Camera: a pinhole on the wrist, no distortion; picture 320 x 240 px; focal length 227.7 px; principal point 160.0 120.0 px. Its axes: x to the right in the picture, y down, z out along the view. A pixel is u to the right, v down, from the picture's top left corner.
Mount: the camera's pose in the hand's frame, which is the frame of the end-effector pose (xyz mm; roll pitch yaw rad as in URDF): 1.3 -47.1 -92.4 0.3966 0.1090 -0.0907
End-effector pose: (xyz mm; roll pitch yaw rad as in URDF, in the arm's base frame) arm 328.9 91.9 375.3 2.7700 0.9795 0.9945
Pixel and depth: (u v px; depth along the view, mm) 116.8 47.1 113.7
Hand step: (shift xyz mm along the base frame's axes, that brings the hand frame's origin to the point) -121.8 23.2 -10.7
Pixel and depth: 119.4 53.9 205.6
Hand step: -187.5 -33.2 -52.2
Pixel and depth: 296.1 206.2 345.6
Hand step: -32.9 -78.2 -350.7
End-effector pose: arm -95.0 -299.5 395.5 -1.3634 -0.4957 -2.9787
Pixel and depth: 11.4 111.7 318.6
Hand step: 286.5 -134.7 92.9
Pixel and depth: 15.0 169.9 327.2
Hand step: 256.5 -194.4 42.4
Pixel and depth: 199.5 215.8 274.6
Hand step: 3.5 -185.1 120.7
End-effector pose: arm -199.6 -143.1 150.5 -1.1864 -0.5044 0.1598
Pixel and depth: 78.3 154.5 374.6
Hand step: -230.5 183.2 151.9
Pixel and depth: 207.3 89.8 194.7
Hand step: -37.4 4.0 170.7
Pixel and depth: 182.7 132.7 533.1
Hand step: -141.3 265.6 367.0
